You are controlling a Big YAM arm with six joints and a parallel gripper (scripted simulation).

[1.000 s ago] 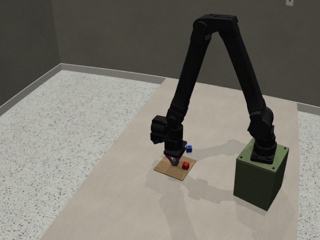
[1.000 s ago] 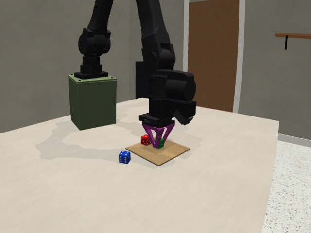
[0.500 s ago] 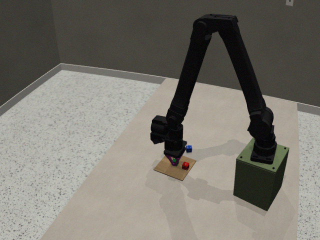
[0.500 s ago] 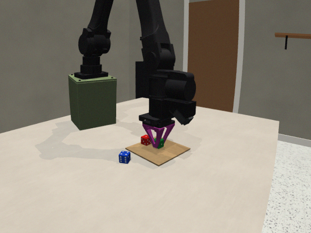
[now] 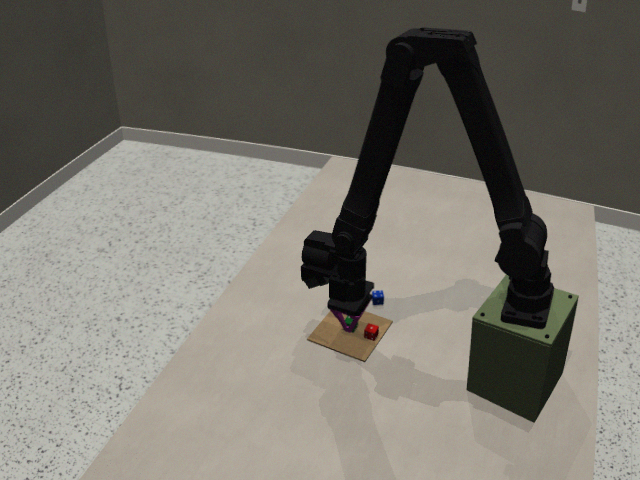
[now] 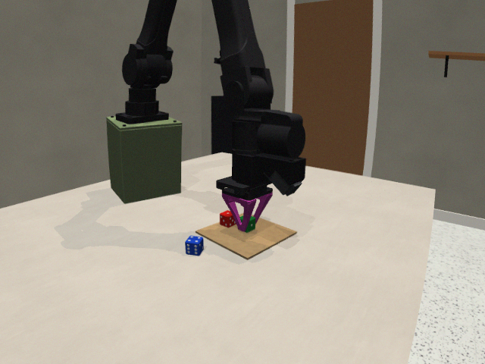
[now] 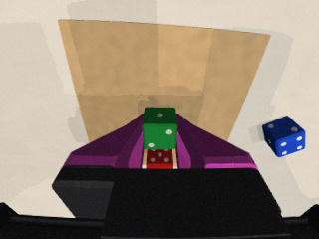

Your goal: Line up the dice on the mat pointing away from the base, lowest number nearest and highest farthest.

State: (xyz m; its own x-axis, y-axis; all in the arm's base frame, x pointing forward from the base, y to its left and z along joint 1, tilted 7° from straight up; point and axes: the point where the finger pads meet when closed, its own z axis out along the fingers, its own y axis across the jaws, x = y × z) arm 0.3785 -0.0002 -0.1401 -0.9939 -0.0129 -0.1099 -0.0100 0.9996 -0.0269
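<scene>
Now: the green die right at my hand. Round my hand: blue die (120 mm to the right, 20 mm behind, 10 mm below); then tan mat (20 mm below); then red die (50 mm behind).
</scene>
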